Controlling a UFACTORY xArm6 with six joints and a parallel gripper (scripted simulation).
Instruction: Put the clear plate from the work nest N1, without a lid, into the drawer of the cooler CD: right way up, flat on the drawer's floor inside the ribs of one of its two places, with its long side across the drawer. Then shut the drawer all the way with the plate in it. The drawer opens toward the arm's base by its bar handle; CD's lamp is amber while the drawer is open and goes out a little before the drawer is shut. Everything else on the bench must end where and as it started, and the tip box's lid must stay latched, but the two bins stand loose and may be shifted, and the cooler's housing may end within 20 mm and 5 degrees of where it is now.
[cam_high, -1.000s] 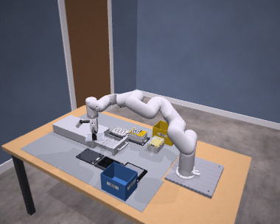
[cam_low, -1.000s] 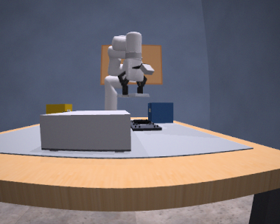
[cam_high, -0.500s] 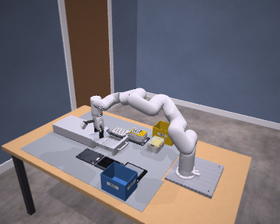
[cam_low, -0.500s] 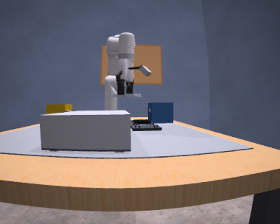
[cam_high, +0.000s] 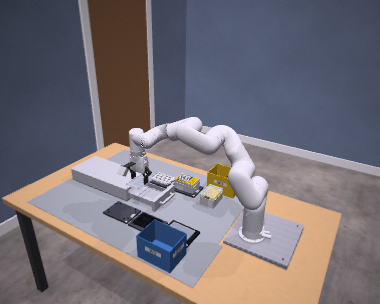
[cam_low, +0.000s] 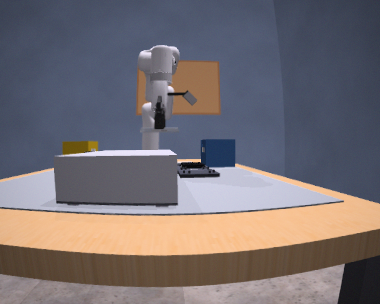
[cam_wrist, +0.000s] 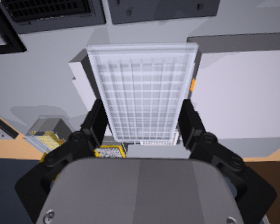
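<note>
The drawer lies 14 cm below my hand, 7 cm to the right of it and 1 cm ahead of it. The rest, counted from my hand: cooler CD: 14 cm ahead, 13 cm below, 9 cm to the right; then work nest N1: 15 cm below, 11 cm to the left, 5 cm ahead; then clear plate: 1 cm below.
</note>
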